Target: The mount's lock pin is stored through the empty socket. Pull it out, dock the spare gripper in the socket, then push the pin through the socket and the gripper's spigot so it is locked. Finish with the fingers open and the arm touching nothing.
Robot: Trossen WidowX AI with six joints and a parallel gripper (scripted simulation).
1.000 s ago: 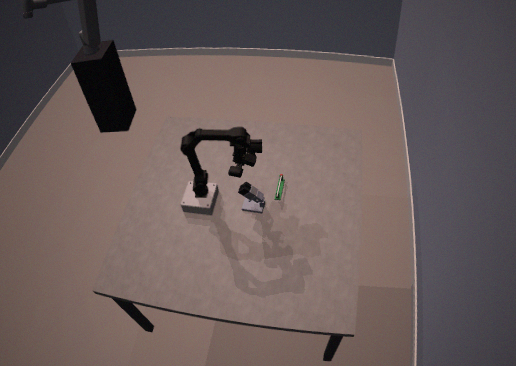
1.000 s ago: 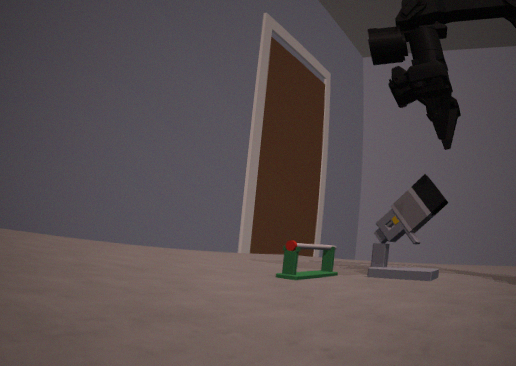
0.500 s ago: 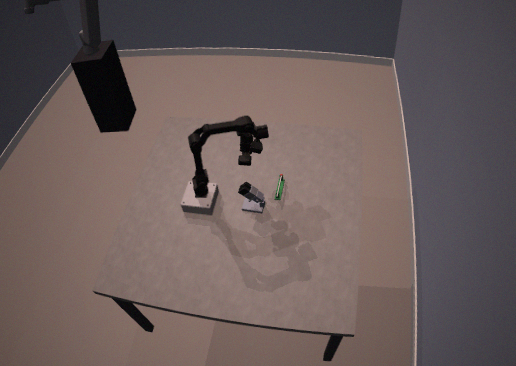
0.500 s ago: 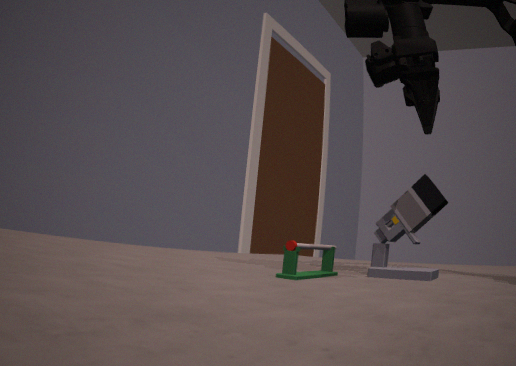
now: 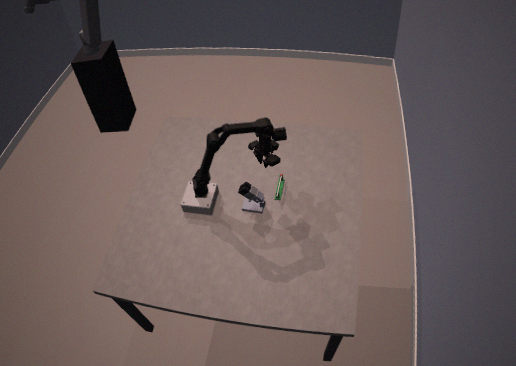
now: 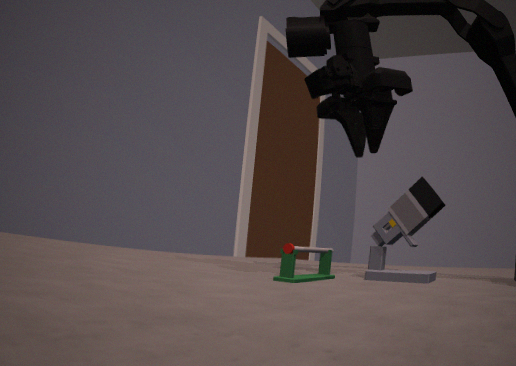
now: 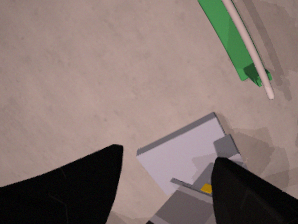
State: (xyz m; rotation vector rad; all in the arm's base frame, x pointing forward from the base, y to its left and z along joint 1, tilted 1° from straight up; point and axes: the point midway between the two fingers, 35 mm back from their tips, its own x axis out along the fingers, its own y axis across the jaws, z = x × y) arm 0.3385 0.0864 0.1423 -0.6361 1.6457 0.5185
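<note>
Now: the green cradle 80 mm ahead of my gripper tip, 10 mm to the right of it and 160 mm below it. Round my gripper tip: grey mount 40 mm behind, 120 mm to the right, 130 mm below; then spare gripper 70 mm behind, 120 mm to the right, 70 mm below.
</note>
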